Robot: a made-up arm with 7 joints. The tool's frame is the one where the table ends. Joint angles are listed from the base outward.
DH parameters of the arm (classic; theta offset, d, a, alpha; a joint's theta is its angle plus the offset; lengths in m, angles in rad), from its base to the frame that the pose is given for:
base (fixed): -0.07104 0 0 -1.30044
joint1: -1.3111 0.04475 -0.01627 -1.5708
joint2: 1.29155 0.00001 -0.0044 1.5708
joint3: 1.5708 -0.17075 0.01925 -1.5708
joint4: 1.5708 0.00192 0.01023 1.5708
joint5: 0 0.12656 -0.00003 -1.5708
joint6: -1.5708 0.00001 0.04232 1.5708
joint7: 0 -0.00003 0 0
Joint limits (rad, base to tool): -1.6..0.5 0..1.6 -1.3..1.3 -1.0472..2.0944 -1.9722..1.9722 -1.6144..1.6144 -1.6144..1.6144
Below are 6 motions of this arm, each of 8 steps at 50 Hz.
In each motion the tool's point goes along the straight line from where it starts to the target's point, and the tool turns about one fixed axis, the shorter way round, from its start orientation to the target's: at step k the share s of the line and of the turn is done. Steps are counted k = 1, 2, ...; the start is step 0. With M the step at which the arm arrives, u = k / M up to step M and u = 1 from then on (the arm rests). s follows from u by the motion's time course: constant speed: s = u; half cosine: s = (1 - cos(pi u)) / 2; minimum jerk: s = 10 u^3 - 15 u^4 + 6 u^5.
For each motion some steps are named. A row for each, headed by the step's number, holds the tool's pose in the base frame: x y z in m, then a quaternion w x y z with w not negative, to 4 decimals.
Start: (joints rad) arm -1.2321 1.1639 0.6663 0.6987 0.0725 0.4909 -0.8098
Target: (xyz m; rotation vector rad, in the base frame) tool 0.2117 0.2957 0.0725 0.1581 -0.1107 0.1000
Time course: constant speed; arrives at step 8
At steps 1, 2, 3, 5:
1: 0.1949 0.3036 0.0866 0.9892 0.0999 -0.0642 0.0855
2: 0.1973 0.3025 0.0846 0.9900 0.0969 -0.0629 0.0804
3: 0.1997 0.3014 0.0826 0.9908 0.0939 -0.0617 0.0753
5: 0.2045 0.2991 0.0786 0.9922 0.0879 -0.0591 0.0652

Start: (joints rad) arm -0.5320 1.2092 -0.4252 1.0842 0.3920 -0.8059 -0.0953
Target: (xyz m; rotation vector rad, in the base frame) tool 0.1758 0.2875 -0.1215 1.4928 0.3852 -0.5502
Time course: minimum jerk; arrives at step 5
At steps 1, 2, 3, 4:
1: 0.1751 0.2886 -0.1251 0.6835 0.6664 0.1858 -0.2329
2: 0.1753 0.2883 -0.1241 0.6835 0.6663 0.1820 -0.2363
3: 0.1756 0.2879 -0.1227 0.6834 0.6660 0.1765 -0.2412
4: 0.1758 0.2876 -0.1217 0.6834 0.6659 0.1727 -0.2446

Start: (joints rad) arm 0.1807 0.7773 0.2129 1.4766 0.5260 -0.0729 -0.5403
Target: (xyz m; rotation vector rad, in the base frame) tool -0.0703 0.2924 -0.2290 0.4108 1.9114 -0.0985
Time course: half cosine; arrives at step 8
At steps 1, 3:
1: -0.0864 0.2931 -0.2233 0.5045 0.1848 0.8415 -0.0564
3: -0.0818 0.2929 -0.2249 0.5198 0.1819 0.8331 -0.0523

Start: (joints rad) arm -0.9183 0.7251 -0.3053 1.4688 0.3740 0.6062 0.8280
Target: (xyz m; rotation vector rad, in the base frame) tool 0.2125 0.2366 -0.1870 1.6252 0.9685 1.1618
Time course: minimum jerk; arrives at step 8
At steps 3, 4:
3: 0.2135 0.2423 -0.1823 0.4579 0.6690 0.3727 0.4515
4: 0.2132 0.2405 -0.1837 0.4538 0.6649 0.3783 0.4569

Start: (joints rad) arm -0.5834 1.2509 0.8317 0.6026 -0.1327 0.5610 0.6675
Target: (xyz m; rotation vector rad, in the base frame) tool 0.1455 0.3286 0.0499 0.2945 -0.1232 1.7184
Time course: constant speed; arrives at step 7
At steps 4, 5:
4: 0.1436 0.3320 0.0427 0.6373 0.1360 -0.0292 0.7579
5: 0.1442 0.3309 0.0451 0.6389 0.1337 -0.0375 0.7567

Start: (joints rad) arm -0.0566 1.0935 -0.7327 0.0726 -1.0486 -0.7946 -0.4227
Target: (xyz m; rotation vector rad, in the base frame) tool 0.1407 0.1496 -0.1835 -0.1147 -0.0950 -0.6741
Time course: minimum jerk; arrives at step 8
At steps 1, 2, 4, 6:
1: 0.1169 0.1601 -0.1927 0.9343 -0.0467 0.0303 -0.3521
2: 0.1190 0.1591 -0.1919 0.9352 -0.0476 0.0235 -0.3502
4: 0.1286 0.1549 -0.1882 0.9384 -0.0514 -0.0075 -0.3417
6: 0.1382 0.1507 -0.1845 0.9406 -0.0552 -0.0385 -0.3328

